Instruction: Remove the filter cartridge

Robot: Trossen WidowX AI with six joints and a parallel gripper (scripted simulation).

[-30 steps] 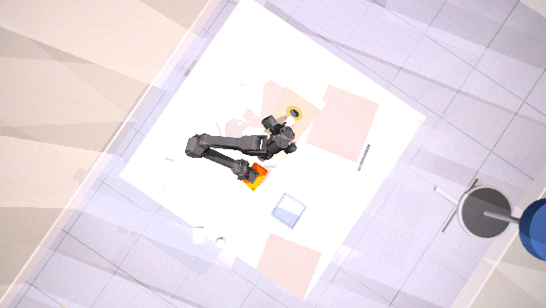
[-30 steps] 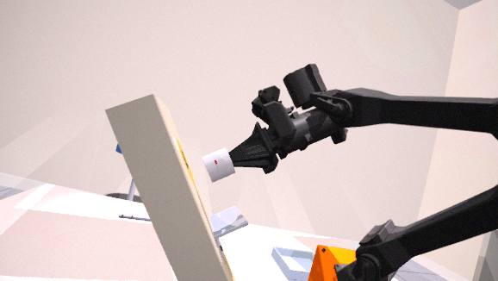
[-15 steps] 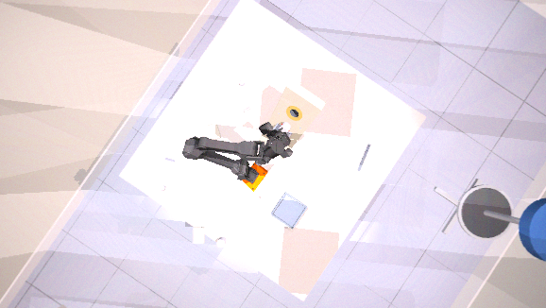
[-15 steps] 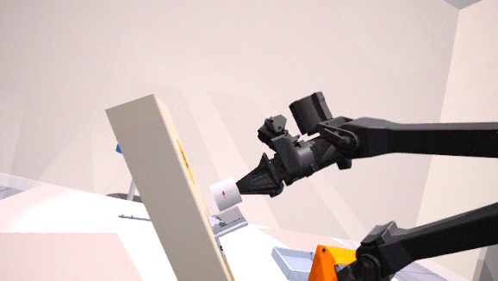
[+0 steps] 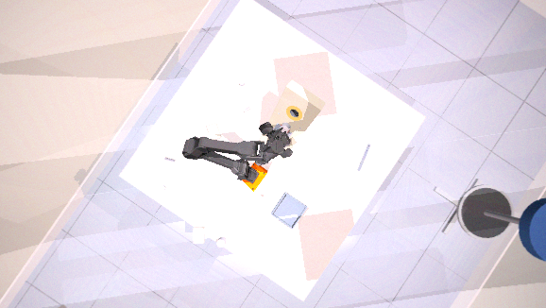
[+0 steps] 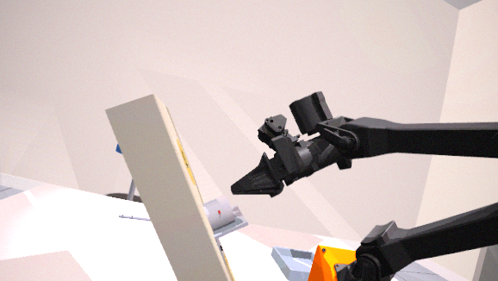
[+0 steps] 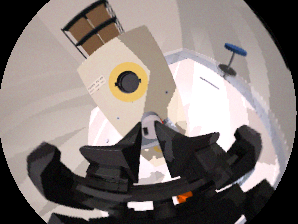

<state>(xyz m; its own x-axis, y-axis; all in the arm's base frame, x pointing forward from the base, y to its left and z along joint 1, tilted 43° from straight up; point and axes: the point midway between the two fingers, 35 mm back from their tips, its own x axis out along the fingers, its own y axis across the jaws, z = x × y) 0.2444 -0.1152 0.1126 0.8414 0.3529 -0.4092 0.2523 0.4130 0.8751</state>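
The round filter cartridge lies 40 mm below my gripper tip and 10 mm ahead of it. Also, from my gripper tip: grey tray: 340 mm behind, 270 mm to the right, 240 mm below.
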